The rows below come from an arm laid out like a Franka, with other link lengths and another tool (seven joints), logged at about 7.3 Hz.
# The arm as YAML. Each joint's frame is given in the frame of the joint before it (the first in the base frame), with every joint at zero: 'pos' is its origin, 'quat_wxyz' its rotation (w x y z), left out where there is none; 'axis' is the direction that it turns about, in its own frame. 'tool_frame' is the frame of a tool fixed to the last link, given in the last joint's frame.
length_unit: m
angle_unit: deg
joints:
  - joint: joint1
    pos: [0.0, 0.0, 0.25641]
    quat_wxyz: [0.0, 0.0, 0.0, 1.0]
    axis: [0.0, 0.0, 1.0]
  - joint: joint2
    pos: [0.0, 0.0, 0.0]
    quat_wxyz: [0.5, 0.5, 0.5, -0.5]
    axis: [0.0, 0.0, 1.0]
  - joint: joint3
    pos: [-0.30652, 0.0, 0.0]
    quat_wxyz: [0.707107, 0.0, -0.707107, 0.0]
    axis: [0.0, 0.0, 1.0]
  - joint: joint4
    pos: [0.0, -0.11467, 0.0]
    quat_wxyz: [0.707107, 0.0, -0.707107, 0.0]
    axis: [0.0, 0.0, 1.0]
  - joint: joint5
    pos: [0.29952, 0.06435, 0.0]
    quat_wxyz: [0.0, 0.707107, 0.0, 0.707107]
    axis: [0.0, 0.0, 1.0]
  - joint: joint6
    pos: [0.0, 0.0, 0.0]
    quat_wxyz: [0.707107, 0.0, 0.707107, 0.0]
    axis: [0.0, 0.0, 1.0]
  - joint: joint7
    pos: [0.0, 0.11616, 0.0]
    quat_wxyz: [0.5, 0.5, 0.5, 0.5]
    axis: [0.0, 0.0, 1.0]
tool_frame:
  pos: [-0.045, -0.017, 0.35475]
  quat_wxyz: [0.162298, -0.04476, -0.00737, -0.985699]
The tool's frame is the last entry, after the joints.
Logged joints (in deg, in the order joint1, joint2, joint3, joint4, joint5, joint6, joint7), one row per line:
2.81 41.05 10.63 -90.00 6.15 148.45 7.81
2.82 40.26 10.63 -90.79 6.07 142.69 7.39
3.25 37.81 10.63 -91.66 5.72 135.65 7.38
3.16 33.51 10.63 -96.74 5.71 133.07 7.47
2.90 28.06 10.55 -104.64 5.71 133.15 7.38
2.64 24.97 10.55 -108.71 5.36 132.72 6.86
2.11 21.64 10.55 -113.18 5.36 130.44 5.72
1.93 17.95 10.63 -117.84 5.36 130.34 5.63
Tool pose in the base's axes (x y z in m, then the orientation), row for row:
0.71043 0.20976 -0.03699 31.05 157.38 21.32
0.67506 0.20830 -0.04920 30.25 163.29 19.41
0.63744 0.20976 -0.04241 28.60 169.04 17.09
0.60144 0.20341 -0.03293 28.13 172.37 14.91
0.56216 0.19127 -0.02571 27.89 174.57 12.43
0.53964 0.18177 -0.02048 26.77 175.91 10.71
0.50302 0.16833 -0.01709 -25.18 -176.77 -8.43
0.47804 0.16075 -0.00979 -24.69 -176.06 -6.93
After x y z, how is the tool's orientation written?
As a rotation vector, in degrees.
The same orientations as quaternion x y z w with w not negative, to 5 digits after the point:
0.18947 0.96033 0.13009 0.15795
0.17979 0.97053 0.11537 0.11148
0.16562 0.97891 0.09897 0.06721
0.16035 0.98253 0.08499 0.04113
0.15733 0.98476 0.07012 0.02425
0.15016 0.98672 0.06007 0.01521
-0.14086 -0.98885 -0.04716 0.01088
-0.13875 -0.98939 -0.03894 0.01817

